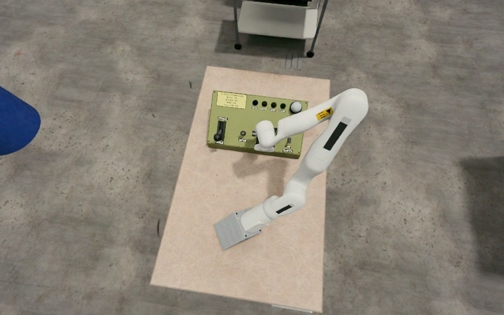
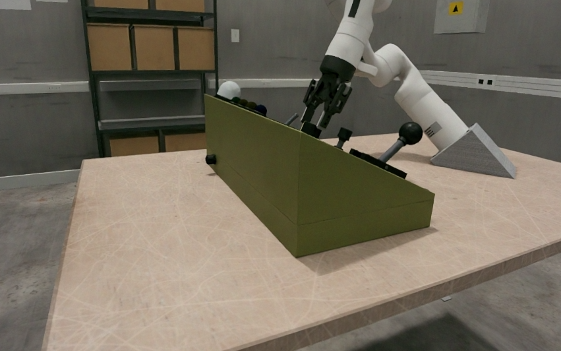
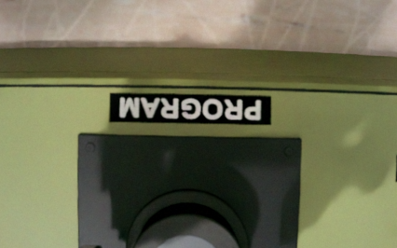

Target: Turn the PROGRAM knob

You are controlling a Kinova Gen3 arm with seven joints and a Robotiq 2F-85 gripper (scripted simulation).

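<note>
The thin toggle is 3 cm behind my hand, 12 cm to the right of it and 2 cm below it. From my hand the other things lie so: black ball-topped lever 6 cm ahead, 23 cm to the left, 1 cm below; small black knob 4 cm ahead, 11 cm to the left, 2 cm below.
</note>
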